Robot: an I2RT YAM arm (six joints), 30 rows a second.
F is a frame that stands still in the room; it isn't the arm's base.
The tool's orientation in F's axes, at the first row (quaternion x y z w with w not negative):
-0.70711, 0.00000, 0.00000, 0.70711
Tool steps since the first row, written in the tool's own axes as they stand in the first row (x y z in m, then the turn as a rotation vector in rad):
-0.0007, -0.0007, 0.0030, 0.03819, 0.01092, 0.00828
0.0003, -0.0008, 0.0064, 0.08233, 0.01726, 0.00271
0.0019, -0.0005, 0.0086, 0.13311, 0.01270, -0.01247
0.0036, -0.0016, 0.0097, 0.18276, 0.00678, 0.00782
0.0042, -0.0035, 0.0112, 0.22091, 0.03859, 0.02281
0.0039, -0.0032, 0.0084, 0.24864, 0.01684, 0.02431
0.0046, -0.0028, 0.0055, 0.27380, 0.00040, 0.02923
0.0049, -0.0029, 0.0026, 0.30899, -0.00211, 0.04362
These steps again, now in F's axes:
-0.0007, 0.0030, 0.0007, 0.03819, 0.00828, -0.01092
0.0003, 0.0064, 0.0008, 0.08233, 0.00271, -0.01726
0.0019, 0.0086, 0.0005, 0.13311, -0.01247, -0.01270
0.0036, 0.0097, 0.0016, 0.18276, 0.00782, -0.00678
0.0042, 0.0112, 0.0035, 0.22091, 0.02281, -0.03859
0.0039, 0.0084, 0.0032, 0.24864, 0.02431, -0.01684
0.0046, 0.0055, 0.0028, 0.27380, 0.02923, -0.00040
0.0049, 0.0026, 0.0029, 0.30899, 0.04362, 0.00211

